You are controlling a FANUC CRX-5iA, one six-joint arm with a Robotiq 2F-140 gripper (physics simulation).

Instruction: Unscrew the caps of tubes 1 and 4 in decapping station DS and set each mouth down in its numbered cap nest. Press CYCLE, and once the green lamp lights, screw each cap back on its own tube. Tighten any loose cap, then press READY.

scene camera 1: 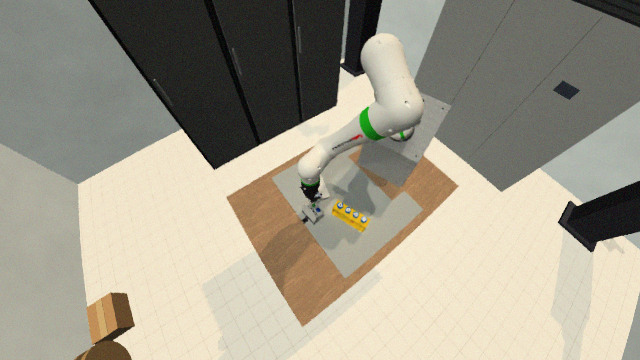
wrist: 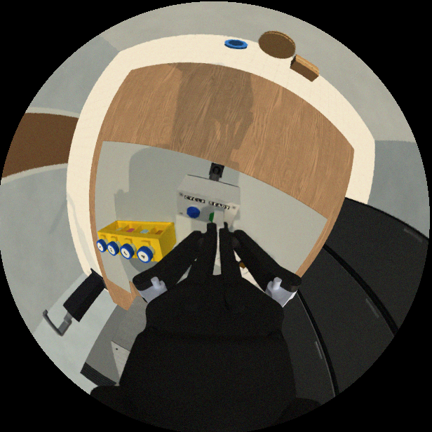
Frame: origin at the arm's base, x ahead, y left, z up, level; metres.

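Where they show: gripper, fingertip midpoint: (scene camera 1: pixel 311 203).
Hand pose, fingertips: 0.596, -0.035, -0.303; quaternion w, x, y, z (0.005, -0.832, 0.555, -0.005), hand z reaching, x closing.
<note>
Things, the pixels of their centre, and the offset from my fingertips, as dx, dy, dz. "spot": a spot on its surface instead. Level surfaces: height alone.
- grey button box at the middle of its body: (scene camera 1: pixel 312 211) +0.014, +0.030, -0.042
- blue button at the middle of its body: (scene camera 1: pixel 318 210) -0.011, +0.049, -0.020
- yellow decapping station at a spot on its surface: (scene camera 1: pixel 348 221) spot: -0.132, +0.201, -0.079
- including cap 4 at the middle of its body: (scene camera 1: pixel 340 205) -0.120, +0.118, +0.030
- far end at a spot on its surface: (scene camera 1: pixel 364 219) spot: -0.175, +0.267, +0.037
- pale object at a spot on its surface: (scene camera 1: pixel 324 189) spot: -0.142, -0.062, -0.073
- small black part at a spot on its surface: (scene camera 1: pixel 304 218) spot: +0.076, +0.025, -0.083
- grey mat at its surface level: dz -0.084
- wooden table at its surface level: dz -0.088
The grey button box (scene camera 1: pixel 313 215) (wrist: pixel 210 190) has a blue button (scene camera 1: pixel 318 210) (wrist: pixel 193 212) under CYCLE and a green button (wrist: pixel 212 217) under READY. My gripper (scene camera 1: pixel 315 201) (wrist: pixel 218 218) is shut and empty, with its fingertips at or just above the green button, partly covering it; contact cannot be told. The yellow decapping station (scene camera 1: pixel 348 221) (wrist: pixel 168 241) stands beside the box. It carries a row of blue-rimmed white caps, including cap 4 (scene camera 1: pixel 340 205) (wrist: pixel 145 254) nearest the box and the cap at the far end (scene camera 1: pixel 364 219) (wrist: pixel 101 245). A lit lamp cannot be made out.
A pale object (scene camera 1: pixel 324 189) stands behind the gripper, mostly hidden by the fingers in the wrist view. A small black part (scene camera 1: pixel 304 218) (wrist: pixel 216 171) adjoins the box. The grey mat (scene camera 1: pixel 345 260) (wrist: pixel 280 205) lies on the wooden table (scene camera 1: pixel 305 305) (wrist: pixel 150 105). Dark cabinets (scene camera 1: pixel 270 65) stand behind.
</note>
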